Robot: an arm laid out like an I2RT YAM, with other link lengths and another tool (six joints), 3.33 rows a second.
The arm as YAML. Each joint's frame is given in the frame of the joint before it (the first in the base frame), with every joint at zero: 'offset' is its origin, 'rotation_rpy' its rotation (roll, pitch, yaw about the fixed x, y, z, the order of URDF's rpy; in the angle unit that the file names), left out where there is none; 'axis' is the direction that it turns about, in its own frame. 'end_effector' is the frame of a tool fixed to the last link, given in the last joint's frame.
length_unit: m
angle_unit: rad
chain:
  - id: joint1
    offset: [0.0, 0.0, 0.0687]
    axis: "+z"
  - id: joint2
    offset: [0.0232, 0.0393, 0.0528]
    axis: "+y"
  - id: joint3
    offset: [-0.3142, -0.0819, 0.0]
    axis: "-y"
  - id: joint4
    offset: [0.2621, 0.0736, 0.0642]
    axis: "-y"
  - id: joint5
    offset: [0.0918, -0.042, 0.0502]
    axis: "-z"
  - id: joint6
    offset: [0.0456, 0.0, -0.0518]
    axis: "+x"
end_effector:
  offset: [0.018, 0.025, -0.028]
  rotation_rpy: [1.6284, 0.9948, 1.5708]
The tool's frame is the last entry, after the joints.
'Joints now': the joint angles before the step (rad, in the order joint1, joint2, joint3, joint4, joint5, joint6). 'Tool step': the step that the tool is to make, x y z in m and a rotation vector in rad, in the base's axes. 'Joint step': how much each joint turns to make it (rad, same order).
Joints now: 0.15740 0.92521 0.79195 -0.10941 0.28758 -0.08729
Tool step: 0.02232 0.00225 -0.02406 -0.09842 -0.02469 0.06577
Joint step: -0.00249 0.07797 -0.07715 0.19514 -0.04431 -0.11776
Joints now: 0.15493 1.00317 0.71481 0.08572 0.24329 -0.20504
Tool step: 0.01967 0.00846 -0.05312 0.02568 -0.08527 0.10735
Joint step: -0.00708 0.12630 -0.20007 0.41571 -0.11493 -0.00572
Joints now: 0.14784 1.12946 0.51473 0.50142 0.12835 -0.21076
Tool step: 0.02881 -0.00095 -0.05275 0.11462 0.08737 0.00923
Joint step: -0.04157 0.23896 -0.04508 0.20092 -0.06943 0.11592
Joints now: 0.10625 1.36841 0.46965 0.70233 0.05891 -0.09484
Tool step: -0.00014 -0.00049 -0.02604 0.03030 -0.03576 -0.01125
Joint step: -0.00341 0.10323 -0.08496 0.22526 0.00304 0.02742
